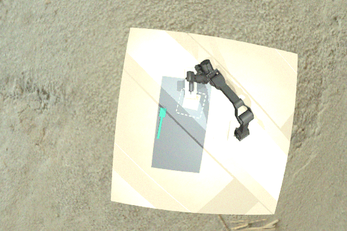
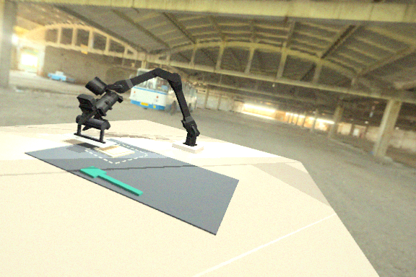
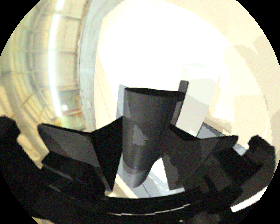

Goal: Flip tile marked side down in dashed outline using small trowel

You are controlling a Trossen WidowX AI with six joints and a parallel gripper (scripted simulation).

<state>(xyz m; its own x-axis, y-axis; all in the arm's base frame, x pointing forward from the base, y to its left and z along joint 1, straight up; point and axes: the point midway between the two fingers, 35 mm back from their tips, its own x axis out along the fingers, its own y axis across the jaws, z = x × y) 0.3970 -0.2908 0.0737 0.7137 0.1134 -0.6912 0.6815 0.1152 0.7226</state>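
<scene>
Right now the green trowel is 290 mm to the left of my gripper tip, 120 mm ahead of it and 70 mm below it. From my gripper tip the other things lie so: cream tile 130 mm to the left, 70 mm below, 60 mm behind; then grey mat 310 mm to the left, 90 mm below, 20 mm behind.
</scene>
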